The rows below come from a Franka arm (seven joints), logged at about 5 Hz.
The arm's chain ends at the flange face. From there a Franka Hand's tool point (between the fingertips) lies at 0.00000 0.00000 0.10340 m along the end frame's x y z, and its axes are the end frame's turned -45 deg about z.
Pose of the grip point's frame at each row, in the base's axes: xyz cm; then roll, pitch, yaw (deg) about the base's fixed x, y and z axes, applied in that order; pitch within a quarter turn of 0, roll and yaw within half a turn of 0:
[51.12 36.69 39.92 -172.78 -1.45 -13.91]
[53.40 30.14 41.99 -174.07 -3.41 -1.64]
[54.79 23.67 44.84 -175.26 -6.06 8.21]
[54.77 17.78 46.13 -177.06 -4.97 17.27]
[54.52 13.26 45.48 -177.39 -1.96 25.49]
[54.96 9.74 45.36 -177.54 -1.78 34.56]
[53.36 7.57 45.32 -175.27 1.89 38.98]
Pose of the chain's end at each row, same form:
[50.56 35.49 50.17 -173.86 4.07 -58.60]
[52.76 29.09 52.26 -173.39 1.77 -46.36]
[53.84 22.67 55.09 -172.37 -0.95 -36.60]
[54.07 17.01 56.42 -174.41 -1.44 -27.67]
[54.40 12.68 55.80 -176.77 0.46 -19.45]
[54.95 9.19 55.69 -177.00 0.48 -10.39]
[54.16 7.12 55.62 -177.99 4.68 -6.02]

